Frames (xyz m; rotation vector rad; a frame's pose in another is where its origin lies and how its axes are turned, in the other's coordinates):
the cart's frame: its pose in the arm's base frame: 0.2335 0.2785 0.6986 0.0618 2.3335 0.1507
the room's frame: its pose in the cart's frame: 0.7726 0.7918 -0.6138 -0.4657 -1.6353 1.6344
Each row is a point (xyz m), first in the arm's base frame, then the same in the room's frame.
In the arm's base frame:
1: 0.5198 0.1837 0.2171
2: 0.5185 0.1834 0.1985
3: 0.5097 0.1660 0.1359
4: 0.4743 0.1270 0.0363
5: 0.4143 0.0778 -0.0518
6: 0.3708 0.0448 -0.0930
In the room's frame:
1: 0.0149 -1.0422 1.2338
2: 0.0069 -1.0575 1.2267
3: -0.0340 -1.1066 1.2122
4: -0.1202 -1.1739 1.1850
5: -0.2245 -1.2186 1.1550
6: -0.2898 -1.2316 1.1393

